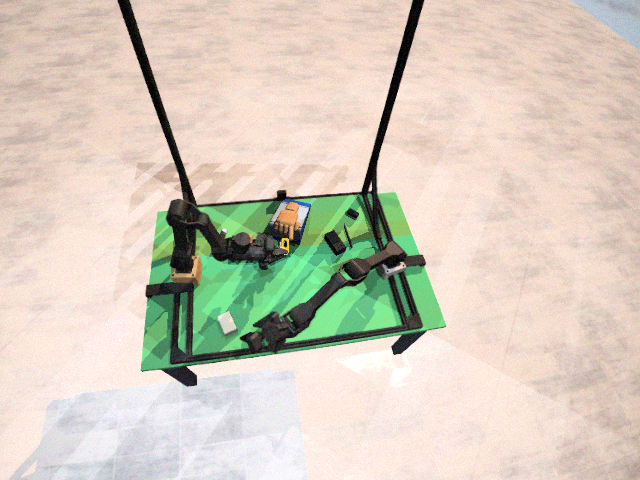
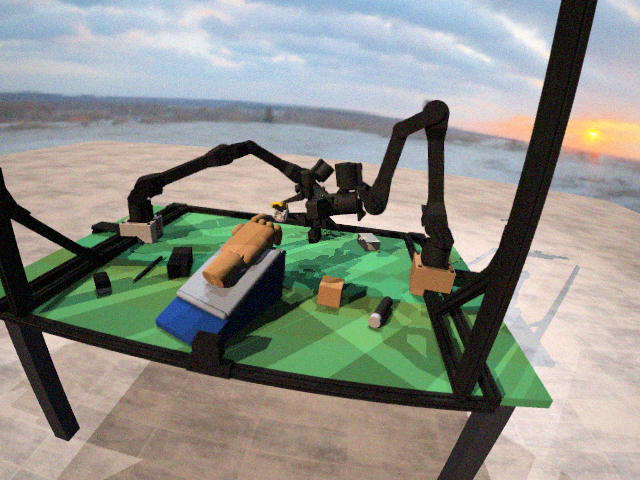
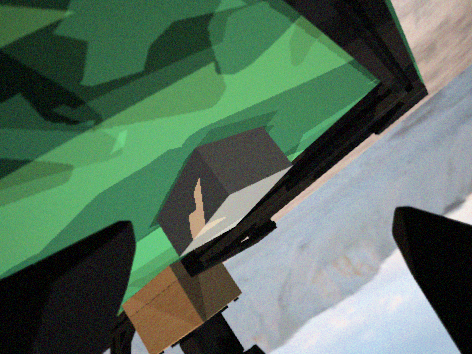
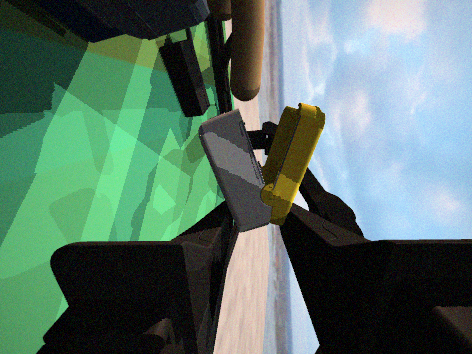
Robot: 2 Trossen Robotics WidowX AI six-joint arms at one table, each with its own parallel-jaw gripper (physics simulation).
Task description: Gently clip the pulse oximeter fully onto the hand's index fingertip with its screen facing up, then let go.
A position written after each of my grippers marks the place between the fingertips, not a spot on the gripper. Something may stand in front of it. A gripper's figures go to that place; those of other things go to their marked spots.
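Scene:
Blue and grey block (image 2: 199, 306) at 65 cm from the lens; my right gripper (image 2: 279, 208) at 86 cm from the lens. The block is thus nearer to the lens than my right gripper.

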